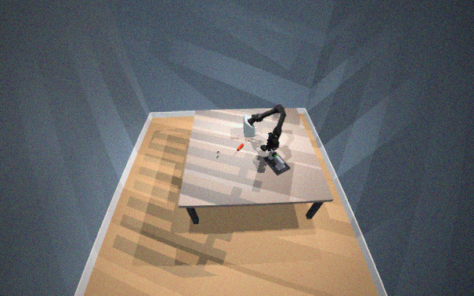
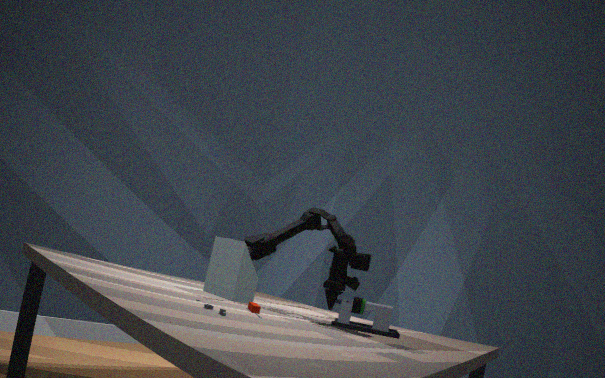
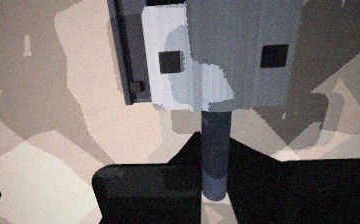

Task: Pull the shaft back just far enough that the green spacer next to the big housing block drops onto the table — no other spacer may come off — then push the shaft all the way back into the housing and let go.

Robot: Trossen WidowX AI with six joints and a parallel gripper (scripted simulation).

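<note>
Now: gripper tip 60 mm short of the dark blue shaft, 30 mm to the right of it and 30 mm below it. From my gripper tip the other things lie so: green spacer (100 mm ahead, 50 mm to the left, 30 mm above); then dark spacer (80 mm ahead, 40 mm to the left, 30 mm above); then red-handled screwdriver (60 mm behind, 300 mm to the right, 40 mm below).
</note>
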